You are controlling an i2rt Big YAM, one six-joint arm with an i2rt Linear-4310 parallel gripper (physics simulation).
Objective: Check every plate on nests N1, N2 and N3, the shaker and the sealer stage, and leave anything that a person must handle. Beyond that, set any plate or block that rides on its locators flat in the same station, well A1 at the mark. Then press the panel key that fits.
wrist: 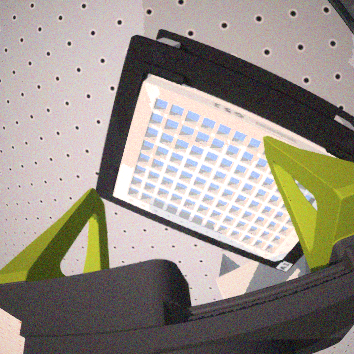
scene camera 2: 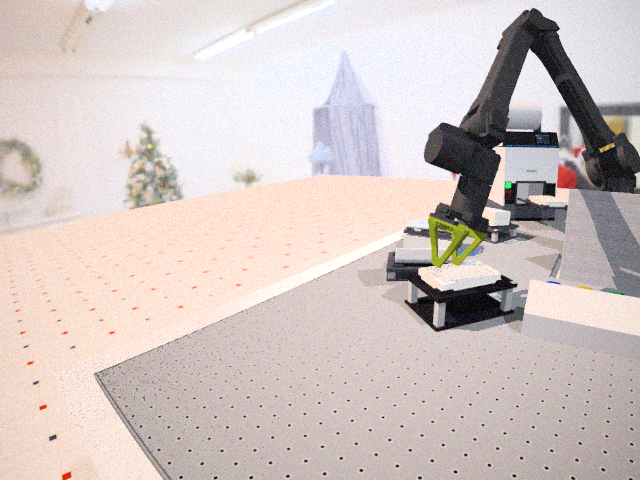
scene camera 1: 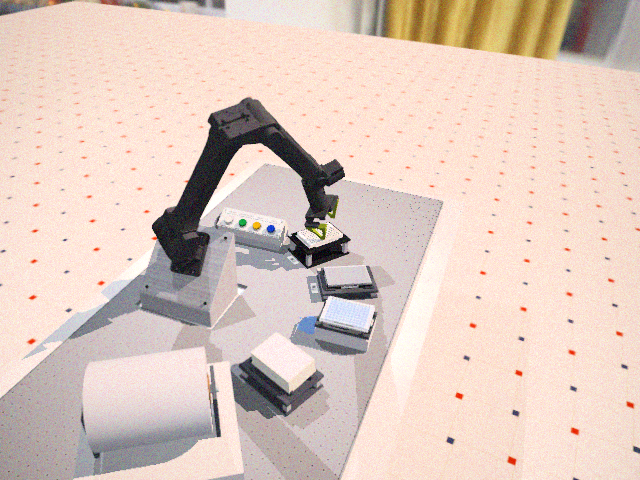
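A white well plate [scene camera 1: 314, 238] [scene camera 2: 457, 275] [wrist: 200, 170] lies on a black nest with white posts [scene camera 1: 330, 255] [scene camera 2: 439, 296] [wrist: 117, 120]; an A1 tag [wrist: 284, 265] is at the nest's lower right in the wrist view. Whether the plate rides on a locator is unclear. My gripper [scene camera 1: 328, 228] [scene camera 2: 447, 264] [wrist: 178, 171] is open and empty, close above this plate. A grey-topped plate [scene camera 1: 347, 276] [scene camera 2: 419, 255] sits on a low dark station. A bluish well plate [scene camera 1: 347, 312] sits on a light box station. A thick cream block [scene camera 1: 283, 359] [scene camera 2: 497, 217] sits on another dark nest [scene camera 1: 258, 383].
The key panel [scene camera 1: 253, 229] [scene camera 2: 578, 310] has white, green, yellow and blue keys, beside the black nest. A white machine with a drum [scene camera 1: 149, 397] [scene camera 2: 531, 167] stands beyond the block; a pale plate [scene camera 2: 547, 199] is at its front. The arm's metal base [scene camera 1: 188, 286] [scene camera 2: 599, 237] stands inside the stations.
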